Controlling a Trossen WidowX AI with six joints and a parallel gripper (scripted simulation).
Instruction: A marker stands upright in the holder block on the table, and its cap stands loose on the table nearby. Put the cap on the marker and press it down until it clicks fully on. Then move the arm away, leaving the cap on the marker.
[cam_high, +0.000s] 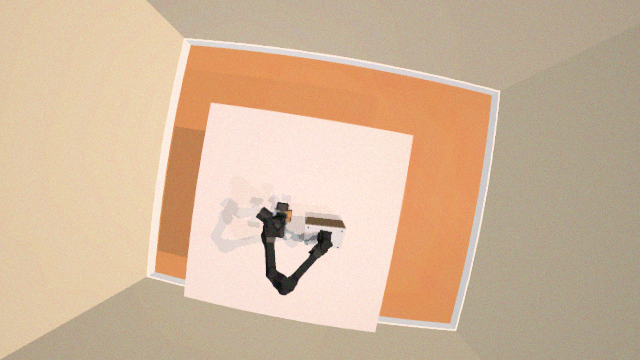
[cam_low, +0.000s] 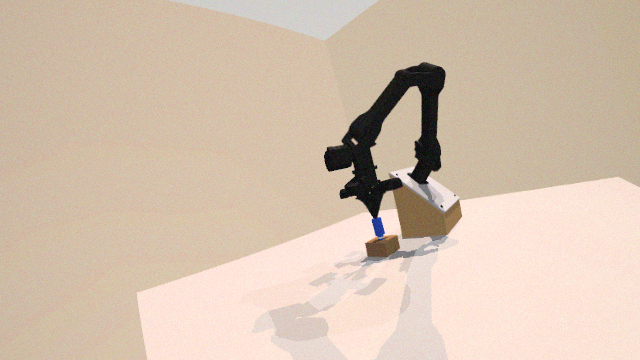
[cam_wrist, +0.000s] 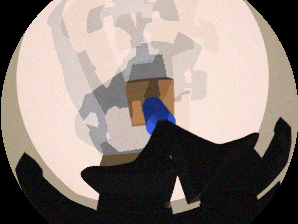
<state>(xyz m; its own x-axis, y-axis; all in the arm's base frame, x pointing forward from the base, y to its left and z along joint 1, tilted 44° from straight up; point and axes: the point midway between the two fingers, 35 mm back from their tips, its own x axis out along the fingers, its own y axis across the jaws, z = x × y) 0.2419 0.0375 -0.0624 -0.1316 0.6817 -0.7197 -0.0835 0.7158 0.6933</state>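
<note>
Right now the blue cap is 20 mm below my gripper tip. Also, from my gripper tip: brown holder block 80 mm below.
</note>
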